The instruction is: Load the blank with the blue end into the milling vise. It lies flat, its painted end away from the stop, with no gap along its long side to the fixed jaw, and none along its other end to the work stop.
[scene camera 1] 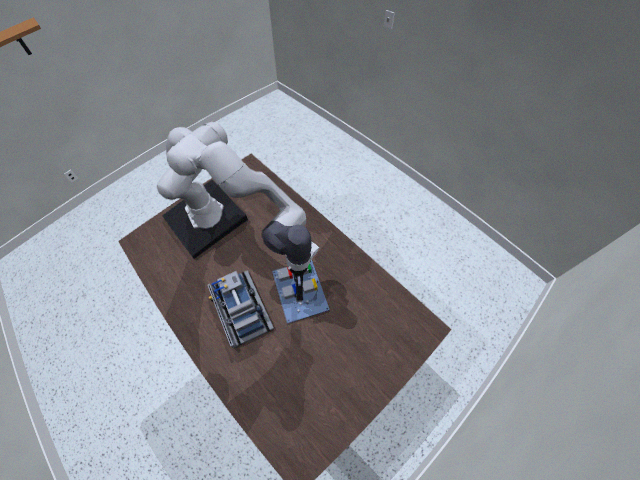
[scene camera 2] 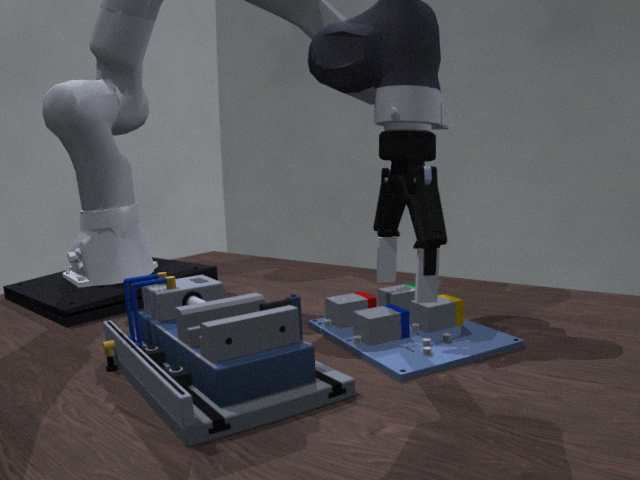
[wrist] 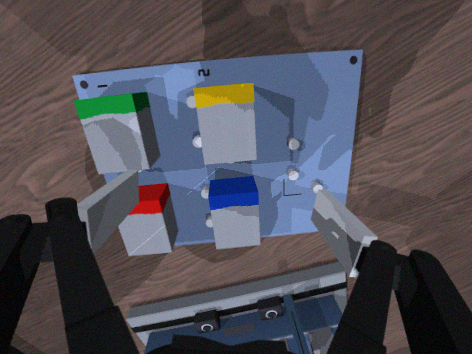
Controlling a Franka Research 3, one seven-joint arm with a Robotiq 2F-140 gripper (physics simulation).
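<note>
The blank with the blue end (scene camera 1: 288, 291) (scene camera 2: 378, 324) (wrist: 236, 220) lies flat on the blue plate (scene camera 1: 316, 307) (scene camera 2: 467, 347) (wrist: 327, 100), beside two small pegs. My gripper (scene camera 1: 299, 298) (scene camera 2: 406, 290) (wrist: 228, 196) is open and empty, pointing down above the plate. In the wrist view its fingers stand wide to the left and right of the blue-ended blank. The milling vise (scene camera 1: 240, 308) (scene camera 2: 262, 376) (wrist: 175, 307) stands beside the plate. No blank shows between its jaws. The front jaw with two holes (scene camera 2: 250, 333) and the stop's blue post (scene camera 2: 294, 316) show in scene camera 2.
A yellow-ended blank (scene camera 2: 434, 314) (wrist: 228, 130), a red-ended blank (scene camera 2: 347, 310) (wrist: 149, 227) and a green-ended blank (scene camera 2: 397, 295) (wrist: 115, 140) lie close by on the plate. Blue hoses (scene camera 2: 130, 310) rise at the vise's side. Several white pegs stand on the plate.
</note>
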